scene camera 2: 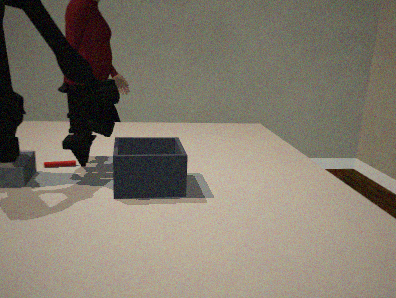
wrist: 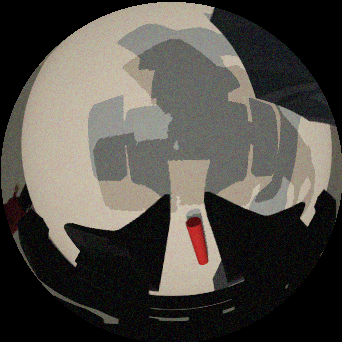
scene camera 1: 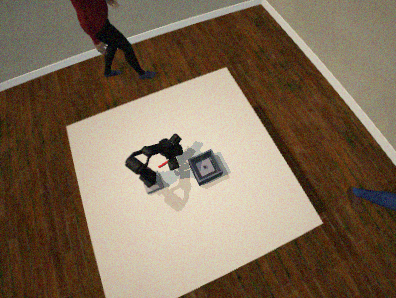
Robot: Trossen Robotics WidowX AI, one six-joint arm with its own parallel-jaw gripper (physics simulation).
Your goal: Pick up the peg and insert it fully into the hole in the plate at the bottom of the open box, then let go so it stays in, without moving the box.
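Frame: origin at the arm's base, x ahead, y left, z up, level; centimetres.
Where they show: gripper, between the fingertips: (scene camera 2: 84, 164) (wrist: 186, 197) (scene camera 1: 172, 159); arm's base, origin of its link: (scene camera 2: 2, 157) (scene camera 1: 150, 180).
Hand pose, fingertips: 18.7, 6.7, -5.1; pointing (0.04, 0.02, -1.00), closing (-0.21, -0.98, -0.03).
Observation:
Each offset is from my fingertips to the top centre of the thing, as dx, dy, dz. Level surfaces: height alone.
The red peg @(-6.2, -0.1, +1.3) (scene camera 1: 163, 164) (scene camera 2: 60, 164) (wrist: 198, 242) lies flat on the white table top, between the arm's base and the fingertips. My gripper (scene camera 1: 174, 167) (scene camera 2: 83, 165) (wrist: 186, 197) points down with its tips close to the table. Its fingers stand partly apart and hold nothing. In the wrist view the peg shows in the gap between them, but in scene camera 2 it lies beside the tips, on the base side. The dark open box @(+14.3, -17.7, +9.6) (scene camera 1: 211, 178) (scene camera 2: 150, 177) (wrist: 290, 65) stands on the other side of the gripper. Its light plate @(+14.3, -17.7, +5.9) (scene camera 1: 200, 165) has a small dark central hole.
The arm's grey base (scene camera 1: 156, 187) (scene camera 2: 22, 172) stands on the table top @(dz -0.1) (scene camera 1: 225, 240) (scene camera 2: 280, 240), near the peg's far end. A person in red (scene camera 1: 91, 22) (scene camera 2: 90, 42) is beyond the table. A blue limb (scene camera 1: 375, 196) shows at the right in scene camera 1.

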